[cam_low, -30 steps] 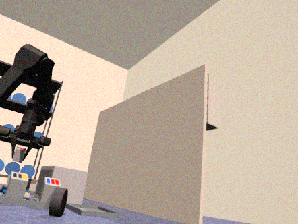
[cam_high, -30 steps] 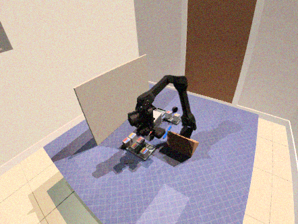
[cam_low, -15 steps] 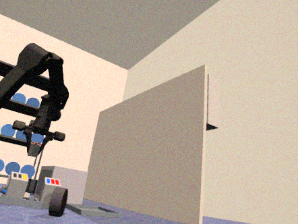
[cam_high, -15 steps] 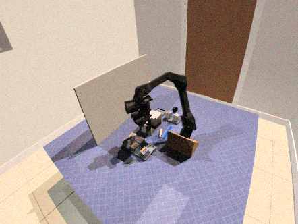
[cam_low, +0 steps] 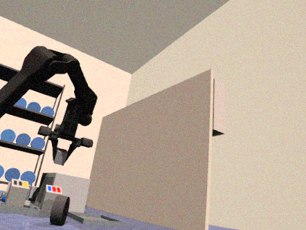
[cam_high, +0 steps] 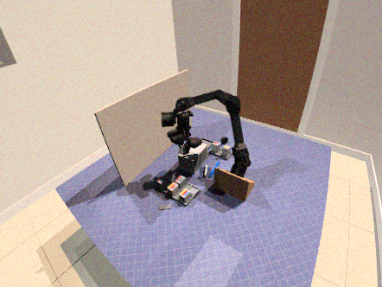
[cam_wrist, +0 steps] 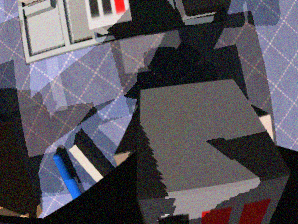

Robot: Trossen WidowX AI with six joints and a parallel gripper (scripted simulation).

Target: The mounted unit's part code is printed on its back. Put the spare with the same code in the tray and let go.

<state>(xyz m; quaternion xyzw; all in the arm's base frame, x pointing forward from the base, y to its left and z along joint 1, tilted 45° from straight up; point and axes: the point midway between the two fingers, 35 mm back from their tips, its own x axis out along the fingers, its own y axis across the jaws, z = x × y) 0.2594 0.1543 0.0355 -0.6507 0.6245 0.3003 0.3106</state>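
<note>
The flat grey tray is 260 mm to the right of my gripper tip, 140 mm below it and 80 mm ahead of it. From my gripper tip the other things lie so: grey spare block (30 mm above, 10 mm to the right); beige panel (250 mm ahead, 80 mm above, 50 mm to the right); grey box (100 mm below, 80 mm to the right, 20 mm ahead).
</note>
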